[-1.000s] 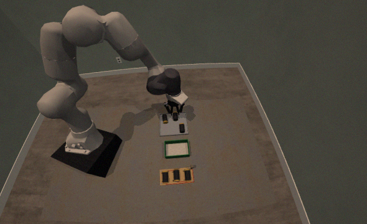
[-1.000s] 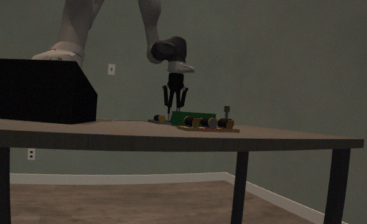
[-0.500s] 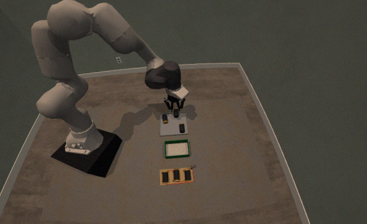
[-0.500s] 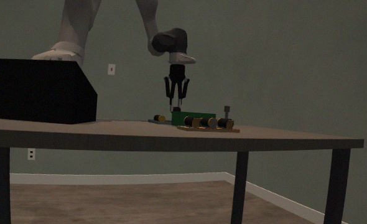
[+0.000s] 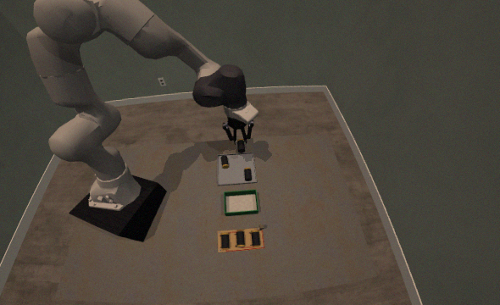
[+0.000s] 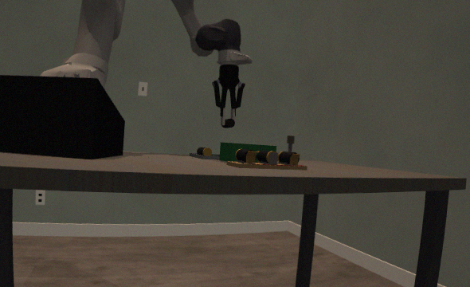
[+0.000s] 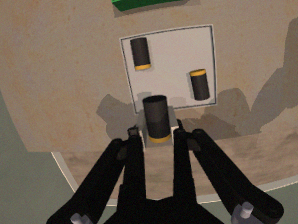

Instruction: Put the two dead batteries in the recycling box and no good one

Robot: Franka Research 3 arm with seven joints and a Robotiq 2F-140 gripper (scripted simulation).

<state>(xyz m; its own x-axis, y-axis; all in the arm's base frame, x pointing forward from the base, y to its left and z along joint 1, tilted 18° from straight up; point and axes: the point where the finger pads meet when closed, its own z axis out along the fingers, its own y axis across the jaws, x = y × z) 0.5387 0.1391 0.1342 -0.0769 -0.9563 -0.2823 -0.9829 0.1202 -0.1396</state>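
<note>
The green recycling box is 4 cm behind my hand, 25 cm to the right of it and 14 cm below it. From my hand the other things lie so: holder 6 cm behind, 41 cm to the right, 15 cm below; bulb 3 cm ahead, 38 cm to the right, 8 cm below; grey tray 4 cm behind, 5 cm to the right, 16 cm below.
</note>
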